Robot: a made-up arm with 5 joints.
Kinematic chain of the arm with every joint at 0, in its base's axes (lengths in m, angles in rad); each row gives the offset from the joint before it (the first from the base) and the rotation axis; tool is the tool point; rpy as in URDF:
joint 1: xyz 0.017 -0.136 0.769 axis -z
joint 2: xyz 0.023 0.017 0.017 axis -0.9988 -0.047 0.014
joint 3: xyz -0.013 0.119 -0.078 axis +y
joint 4: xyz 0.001 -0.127 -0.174 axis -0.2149 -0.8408 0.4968
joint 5: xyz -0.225 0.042 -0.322 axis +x
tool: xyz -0.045 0.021 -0.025 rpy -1.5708 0 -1.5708
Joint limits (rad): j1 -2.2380..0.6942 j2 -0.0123..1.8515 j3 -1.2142..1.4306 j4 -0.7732..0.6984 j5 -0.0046..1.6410
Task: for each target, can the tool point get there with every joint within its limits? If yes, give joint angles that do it. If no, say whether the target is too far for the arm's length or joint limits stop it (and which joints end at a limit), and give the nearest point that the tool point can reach.
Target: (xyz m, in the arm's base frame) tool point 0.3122 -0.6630 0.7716
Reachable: yes | joints -1.3776 1.5757 0.7186 0.3455 1.2885
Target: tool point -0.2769 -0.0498 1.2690
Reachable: no: joint limits stop it (at a limit: joint 2, joint 3, joint 4, joint 5) | nearest point -0.3619 -0.0249 1.0325 | short by 0.253 m
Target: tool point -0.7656 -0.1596 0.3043
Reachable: no: too far | nearest point -0.5377 -0.1641 0.4313 | short by 0.261 m
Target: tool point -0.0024 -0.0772 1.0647
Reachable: no: joint limits stop it (at a limit: joint 2, joint 3, joint 4, joint 5) | nearest point -0.0946 0.2023 1.0102 | short by 0.299 m
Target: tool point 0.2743 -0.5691 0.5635
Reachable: yes | joints -1.7043 1.1743 0.5713 -0.2463 1.3082
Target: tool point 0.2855 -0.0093 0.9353
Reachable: no: joint limits stop it (at a limit: joint 1, joint 2, joint 5) | nearest point 0.5392 0.1097 0.8304 | short by 0.299 m
